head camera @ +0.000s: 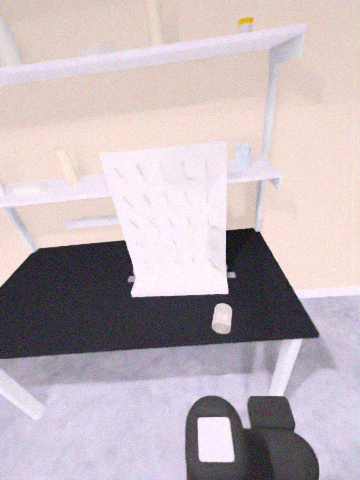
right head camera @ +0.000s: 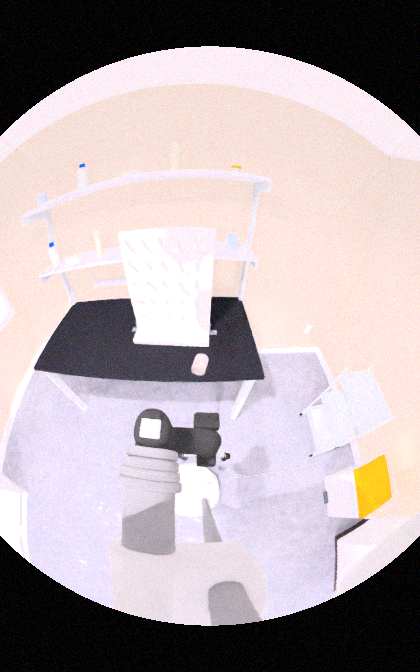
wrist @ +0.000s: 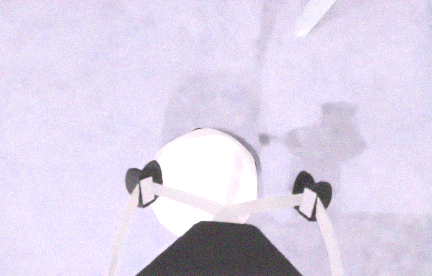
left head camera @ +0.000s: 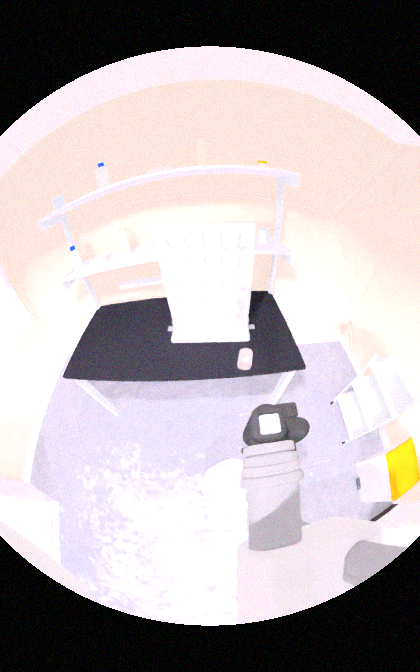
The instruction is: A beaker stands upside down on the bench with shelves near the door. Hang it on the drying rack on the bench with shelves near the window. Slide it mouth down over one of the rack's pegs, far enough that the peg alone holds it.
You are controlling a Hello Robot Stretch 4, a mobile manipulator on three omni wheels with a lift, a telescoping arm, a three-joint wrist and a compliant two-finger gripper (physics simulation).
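Pixels of known places: gripper, between the fingertips: (wrist: pixel 227 181); robot's base, origin of its link: (wrist: pixel 205 177).
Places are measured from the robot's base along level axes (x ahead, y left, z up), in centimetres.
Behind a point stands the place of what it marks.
A clear, pinkish beaker (head camera: pixel 222 318) {x 61.5, y -6.8, z 80.5 cm} (left head camera: pixel 245 359) (right head camera: pixel 200 364) is on the black bench top near the front edge, right of centre. It looks to be lying on its side, with one round end toward me. The white drying rack (head camera: pixel 180 286) {x 85.3, y 10.4, z 73.9 cm} (left head camera: pixel 210 335) (right head camera: pixel 172 337) stands behind it, with rows of slanting pegs; the pegs are washed out in the side head views. My gripper (wrist: pixel 227 181) {x 17.3, y -8.7, z 84.3 cm} (right head camera: pixel 205 457) is open and empty. It points down over the floor and my base, in front of the bench and away from the beaker. Its fingertips are hidden in the head camera view.
The bench (head camera: pixel 65 315) {x 72.0, y 63.3, z 73.5 cm} has two shelves (head camera: pixel 150 57) {x 108.1, y 11.7, z 163.0 cm} (head camera: pixel 252 171) {x 109.6, y -26.6, z 119.2 cm} behind the rack, holding bottles and a blue beaker (head camera: pixel 243 156) {x 115.5, y -23.6, z 124.6 cm}. My round white base (wrist: pixel 200 165) {x 8.2, y 0.6, z 18.7 cm} is below the gripper. A white cart and a yellow-faced box (right head camera: pixel 372 486) stand to the right.
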